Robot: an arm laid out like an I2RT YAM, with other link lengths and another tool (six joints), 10 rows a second.
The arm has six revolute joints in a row. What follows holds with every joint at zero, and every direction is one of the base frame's. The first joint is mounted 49.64 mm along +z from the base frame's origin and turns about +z. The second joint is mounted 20 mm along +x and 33.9 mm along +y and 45.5 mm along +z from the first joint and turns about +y. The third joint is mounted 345.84 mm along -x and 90.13 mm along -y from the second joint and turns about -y. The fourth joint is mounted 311.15 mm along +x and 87.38 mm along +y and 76.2 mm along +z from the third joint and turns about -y. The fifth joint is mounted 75.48 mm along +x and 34.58 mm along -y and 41.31 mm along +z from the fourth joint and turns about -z. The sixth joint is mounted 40.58 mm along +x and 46.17 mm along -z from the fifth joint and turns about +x. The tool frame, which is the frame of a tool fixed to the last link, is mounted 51 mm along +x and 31 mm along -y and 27 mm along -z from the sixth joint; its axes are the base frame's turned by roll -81.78, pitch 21.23 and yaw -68.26 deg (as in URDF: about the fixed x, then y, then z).
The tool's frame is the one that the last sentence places.
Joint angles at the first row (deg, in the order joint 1, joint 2, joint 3, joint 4, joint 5, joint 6):
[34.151 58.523 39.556 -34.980 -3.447 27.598]
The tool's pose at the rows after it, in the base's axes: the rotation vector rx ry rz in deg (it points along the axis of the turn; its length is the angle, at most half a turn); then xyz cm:
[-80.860 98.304 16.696 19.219 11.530 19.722]
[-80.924 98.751 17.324 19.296 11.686 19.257]
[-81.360 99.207 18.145 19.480 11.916 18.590]
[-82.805 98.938 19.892 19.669 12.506 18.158]
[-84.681 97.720 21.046 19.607 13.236 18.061]
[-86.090 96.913 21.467 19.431 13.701 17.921]
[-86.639 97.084 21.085 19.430 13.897 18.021]
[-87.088 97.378 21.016 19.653 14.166 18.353]
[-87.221 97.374 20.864 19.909 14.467 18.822]
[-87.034 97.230 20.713 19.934 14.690 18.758]
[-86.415 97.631 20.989 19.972 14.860 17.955]
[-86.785 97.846 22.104 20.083 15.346 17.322]
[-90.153 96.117 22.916 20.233 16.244 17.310]
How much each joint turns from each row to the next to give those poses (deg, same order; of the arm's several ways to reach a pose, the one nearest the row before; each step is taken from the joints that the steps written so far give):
[-0.011 0.534 -0.190 0.406 -0.232 0.085]
[0.016 0.692 -0.419 0.624 -0.411 0.202]
[-0.009 1.171 -0.514 0.946 -0.589 -0.067]
[0.567 1.565 0.138 0.584 -1.138 -0.483]
[1.477 0.840 0.277 0.360 -0.335 -0.429]
[1.264 0.385 -0.033 0.243 0.198 -0.196]
[0.598 0.398 0.444 -0.410 0.634 0.142]
[0.261 0.814 1.112 -0.773 0.225 0.009]
[0.258 0.620 1.191 -0.609 0.252 0.110]
[0.428 0.200 -0.054 0.531 0.334 0.422]
[0.112 0.601 -1.124 1.759 -0.076 0.707]
[0.422 1.334 -0.302 1.129 -0.630 0.289]
[1.495 1.642 1.052 -0.156 -0.188 -1.654]

